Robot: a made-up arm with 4 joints.
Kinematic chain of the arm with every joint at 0, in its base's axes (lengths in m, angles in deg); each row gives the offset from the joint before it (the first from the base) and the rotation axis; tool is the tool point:
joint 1: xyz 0 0 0.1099 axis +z
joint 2: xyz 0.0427 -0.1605 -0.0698 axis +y
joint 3: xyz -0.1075 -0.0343 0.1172 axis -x
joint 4: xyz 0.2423 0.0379 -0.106 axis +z
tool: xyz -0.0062 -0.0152 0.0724
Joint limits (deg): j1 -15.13..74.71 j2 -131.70..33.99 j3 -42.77..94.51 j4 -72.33..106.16
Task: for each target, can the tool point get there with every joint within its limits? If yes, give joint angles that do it. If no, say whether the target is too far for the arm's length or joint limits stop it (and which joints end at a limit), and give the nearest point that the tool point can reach.
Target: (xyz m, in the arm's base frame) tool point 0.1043 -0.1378 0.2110
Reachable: yes | joints 18.21 -55.15 -6.08 74.71
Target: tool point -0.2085 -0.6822 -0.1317
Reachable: no: too far | nearest point -0.0758 -0.2480 0.0746 | short by 0.499 m
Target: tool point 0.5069 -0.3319 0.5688
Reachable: no: too far | nearest point 0.2132 -0.1396 0.2015 | short by 0.508 m
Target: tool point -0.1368 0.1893 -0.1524
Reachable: no: joint limits stop it (at a limit: joint 1, joint 2, joint 3, joint 4) | nearest point -0.1581 -0.1056 0.0493 | short by 0.358 m
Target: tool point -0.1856 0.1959 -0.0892
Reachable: no: joint limits stop it (at a limit: joint 1, joint 2, joint 3, joint 4) | nearest point -0.1581 -0.1056 0.0493 | short by 0.333 m
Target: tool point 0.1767 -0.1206 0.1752
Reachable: yes | joints 33.95 -43.95 47.32 -41.54
